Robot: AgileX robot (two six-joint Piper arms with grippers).
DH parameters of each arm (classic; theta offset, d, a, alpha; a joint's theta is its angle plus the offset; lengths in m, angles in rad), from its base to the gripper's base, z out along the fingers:
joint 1: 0 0.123 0 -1.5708
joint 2: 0.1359 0 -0.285 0
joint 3: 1.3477 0 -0.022 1.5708
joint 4: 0 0.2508 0 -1.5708
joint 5: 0 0 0.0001 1.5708
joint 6: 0 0.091 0 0
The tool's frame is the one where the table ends.
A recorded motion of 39 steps. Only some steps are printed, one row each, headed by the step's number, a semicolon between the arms.
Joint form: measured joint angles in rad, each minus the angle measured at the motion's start. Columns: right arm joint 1, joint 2, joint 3, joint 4, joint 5, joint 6; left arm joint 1, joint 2, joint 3, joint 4, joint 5, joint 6.
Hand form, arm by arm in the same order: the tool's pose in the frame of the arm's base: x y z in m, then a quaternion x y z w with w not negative. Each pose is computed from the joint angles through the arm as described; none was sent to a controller.
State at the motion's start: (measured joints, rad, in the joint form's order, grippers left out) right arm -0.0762 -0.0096 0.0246 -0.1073 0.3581 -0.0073; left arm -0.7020 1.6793 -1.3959 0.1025 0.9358 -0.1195
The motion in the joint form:
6: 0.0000 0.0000 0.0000 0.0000 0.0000 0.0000; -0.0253 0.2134 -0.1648 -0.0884 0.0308 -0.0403
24: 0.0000 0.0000 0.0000 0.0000 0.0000 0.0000; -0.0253 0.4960 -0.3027 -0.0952 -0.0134 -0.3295
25: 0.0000 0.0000 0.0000 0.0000 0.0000 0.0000; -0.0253 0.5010 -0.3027 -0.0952 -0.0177 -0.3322
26: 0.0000 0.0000 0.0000 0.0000 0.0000 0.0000; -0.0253 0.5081 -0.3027 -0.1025 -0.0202 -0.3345
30: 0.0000 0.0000 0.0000 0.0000 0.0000 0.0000; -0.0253 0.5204 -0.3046 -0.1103 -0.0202 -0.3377
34: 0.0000 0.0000 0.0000 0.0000 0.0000 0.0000; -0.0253 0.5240 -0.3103 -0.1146 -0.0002 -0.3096
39: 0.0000 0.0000 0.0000 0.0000 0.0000 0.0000; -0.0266 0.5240 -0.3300 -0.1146 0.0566 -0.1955
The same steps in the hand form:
6: 0.0527 -0.0075 0.1734 -0.00139 0.80000 -0.07007 0.59589; 0.3044 -0.2695 0.2540 0.27823 0.94372 -0.07090 0.16419
24: 0.0527 -0.0075 0.1734 -0.00139 0.80000 -0.07007 0.59589; 0.3408 -0.3027 0.1705 0.13933 0.98179 -0.06899 0.10915
25: 0.0527 -0.0075 0.1734 -0.00139 0.80000 -0.07007 0.59589; 0.3413 -0.3031 0.1683 0.13803 0.98202 -0.06895 0.10876
26: 0.0527 -0.0075 0.1734 -0.00139 0.80000 -0.07007 0.59589; 0.3413 -0.3038 0.1651 0.13513 0.98272 -0.07043 0.10503
30: 0.0527 -0.0075 0.1734 -0.00139 0.80000 -0.07007 0.59589; 0.3416 -0.3048 0.1600 0.13168 0.98384 -0.07050 0.09876
34: 0.0527 -0.0075 0.1734 -0.00139 0.80000 -0.07007 0.59589; 0.3408 -0.3046 0.1594 0.14462 0.98307 -0.06583 0.09127
39: 0.0527 -0.0075 0.1734 -0.00139 0.80000 -0.07007 0.59589; 0.3391 -0.3039 0.1635 0.20166 0.97492 -0.05148 0.07878

